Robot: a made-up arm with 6 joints.
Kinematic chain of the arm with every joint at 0, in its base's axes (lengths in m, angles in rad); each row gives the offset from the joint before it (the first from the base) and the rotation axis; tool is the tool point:
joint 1: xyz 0 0 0.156 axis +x
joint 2: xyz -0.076 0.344 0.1 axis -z
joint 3: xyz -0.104 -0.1 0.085 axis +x
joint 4: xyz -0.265 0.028 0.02 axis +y
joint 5: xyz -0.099 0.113 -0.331 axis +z
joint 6: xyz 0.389 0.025 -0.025 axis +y
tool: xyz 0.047 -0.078 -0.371
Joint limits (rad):
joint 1: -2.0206..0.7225
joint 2: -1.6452..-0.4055
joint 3: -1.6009..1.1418
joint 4: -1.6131..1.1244
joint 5: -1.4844..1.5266
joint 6: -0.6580..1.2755
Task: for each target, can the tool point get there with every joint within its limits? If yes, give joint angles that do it. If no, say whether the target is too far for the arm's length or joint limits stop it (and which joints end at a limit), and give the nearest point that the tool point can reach.
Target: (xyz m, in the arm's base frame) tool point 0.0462 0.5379 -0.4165
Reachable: yes | joints -0.9736 -0.8561 -1.2510 -1.3965 0.1340 -0.0742
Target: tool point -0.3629 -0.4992 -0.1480
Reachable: yes | joints -0.4017 -0.5398 0.0504 0.5458 -1.0295 -0.3713
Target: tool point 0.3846 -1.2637 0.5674
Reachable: no: joint limits stop it (at a limit: joint 2, joint 3, joint 5, joint 6) | nearest point 0.2751 -0.8748 0.4408 | short by 0.423 m
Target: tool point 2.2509 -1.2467 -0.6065
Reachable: no: too far | nearest point 0.7212 -0.4520 -0.1205 | short by 1.791 m
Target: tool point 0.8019 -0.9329 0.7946
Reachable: no: joint limits stop it (at a limit: joint 2, joint 3, joint 5, joint 6) | nearest point 0.5603 -0.6497 0.6008 | short by 0.420 m
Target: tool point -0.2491 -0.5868 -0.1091
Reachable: yes | joints -0.9928 -1.0456 -0.2058 0.6763 0.2005 -0.2685
